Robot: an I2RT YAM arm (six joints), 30 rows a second.
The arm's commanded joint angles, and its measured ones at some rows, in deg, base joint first. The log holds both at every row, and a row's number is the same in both.
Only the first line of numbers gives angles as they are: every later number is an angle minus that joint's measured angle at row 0.
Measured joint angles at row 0:
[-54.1, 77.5, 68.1, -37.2, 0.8, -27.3]
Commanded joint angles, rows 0 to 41:
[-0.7, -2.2, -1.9, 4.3, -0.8, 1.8]
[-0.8, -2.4, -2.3, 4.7, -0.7, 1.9]
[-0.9, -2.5, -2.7, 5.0, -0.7, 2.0]
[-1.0, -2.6, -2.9, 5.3, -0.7, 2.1]
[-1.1, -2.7, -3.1, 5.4, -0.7, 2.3]
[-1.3, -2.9, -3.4, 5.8, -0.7, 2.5]
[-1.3, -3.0, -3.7, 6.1, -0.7, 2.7]
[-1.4, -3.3, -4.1, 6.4, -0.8, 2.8]
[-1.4, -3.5, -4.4, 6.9, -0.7, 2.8]
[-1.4, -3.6, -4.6, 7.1, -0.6, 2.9]
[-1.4, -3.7, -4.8, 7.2, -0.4, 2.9]
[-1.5, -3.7, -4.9, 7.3, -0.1, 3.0]
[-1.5, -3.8, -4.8, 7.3, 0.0, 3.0]
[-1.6, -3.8, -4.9, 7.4, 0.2, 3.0]
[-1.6, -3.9, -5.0, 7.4, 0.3, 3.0]
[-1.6, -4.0, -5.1, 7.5, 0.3, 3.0]
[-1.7, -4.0, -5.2, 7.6, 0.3, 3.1]
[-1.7, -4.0, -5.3, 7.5, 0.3, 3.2]
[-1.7, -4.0, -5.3, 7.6, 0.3, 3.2]
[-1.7, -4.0, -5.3, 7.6, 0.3, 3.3]
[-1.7, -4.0, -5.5, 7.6, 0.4, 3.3]
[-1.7, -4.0, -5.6, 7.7, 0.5, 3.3]
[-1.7, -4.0, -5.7, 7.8, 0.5, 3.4]
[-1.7, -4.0, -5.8, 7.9, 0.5, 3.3]
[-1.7, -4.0, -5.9, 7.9, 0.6, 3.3]
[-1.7, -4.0, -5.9, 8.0, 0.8, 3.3]
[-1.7, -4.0, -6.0, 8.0, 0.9, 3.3]
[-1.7, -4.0, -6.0, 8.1, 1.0, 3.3]
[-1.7, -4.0, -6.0, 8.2, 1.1, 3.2]
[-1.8, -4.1, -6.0, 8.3, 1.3, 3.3]
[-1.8, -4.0, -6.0, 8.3, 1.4, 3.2]
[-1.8, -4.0, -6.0, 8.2, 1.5, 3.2]
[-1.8, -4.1, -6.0, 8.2, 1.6, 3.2]
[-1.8, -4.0, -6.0, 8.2, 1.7, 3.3]
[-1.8, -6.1, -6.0, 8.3, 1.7, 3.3]
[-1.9, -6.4, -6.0, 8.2, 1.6, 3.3]
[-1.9, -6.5, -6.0, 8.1, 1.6, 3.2]
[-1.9, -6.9, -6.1, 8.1, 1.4, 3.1]
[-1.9, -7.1, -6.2, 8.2, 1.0, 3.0]
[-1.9, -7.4, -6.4, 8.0, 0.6, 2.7]
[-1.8, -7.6, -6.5, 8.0, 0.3, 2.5]
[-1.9, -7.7, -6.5, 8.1, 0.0, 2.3]
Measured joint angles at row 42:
[-0.2, -6.8, -6.2, 1.2, -6.2, 4.3]
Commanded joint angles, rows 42 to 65:
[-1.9, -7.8, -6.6, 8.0, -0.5, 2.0]
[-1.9, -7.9, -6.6, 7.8, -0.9, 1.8]
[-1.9, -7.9, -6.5, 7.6, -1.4, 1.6]
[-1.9, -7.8, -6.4, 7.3, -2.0, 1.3]
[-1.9, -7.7, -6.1, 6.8, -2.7, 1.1]
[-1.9, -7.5, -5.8, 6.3, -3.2, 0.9]
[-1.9, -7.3, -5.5, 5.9, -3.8, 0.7]
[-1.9, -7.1, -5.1, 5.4, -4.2, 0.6]
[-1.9, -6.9, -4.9, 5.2, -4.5, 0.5]
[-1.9, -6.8, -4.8, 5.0, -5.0, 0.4]
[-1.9, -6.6, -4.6, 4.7, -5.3, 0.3]
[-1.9, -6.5, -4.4, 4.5, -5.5, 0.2]
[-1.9, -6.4, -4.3, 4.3, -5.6, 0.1]
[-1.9, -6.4, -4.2, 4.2, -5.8, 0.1]
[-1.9, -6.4, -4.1, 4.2, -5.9, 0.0]
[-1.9, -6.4, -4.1, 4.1, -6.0, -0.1]
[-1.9, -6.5, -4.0, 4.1, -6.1, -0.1]
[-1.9, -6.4, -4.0, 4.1, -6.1, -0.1]
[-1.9, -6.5, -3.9, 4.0, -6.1, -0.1]
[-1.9, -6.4, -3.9, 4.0, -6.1, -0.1]
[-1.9, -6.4, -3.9, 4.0, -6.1, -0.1]
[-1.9, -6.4, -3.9, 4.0, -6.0, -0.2]
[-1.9, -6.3, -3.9, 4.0, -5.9, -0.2]
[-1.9, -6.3, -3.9, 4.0, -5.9, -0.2]
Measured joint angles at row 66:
[-1.9, -6.1, -5.6, 2.0, -5.3, 1.1]
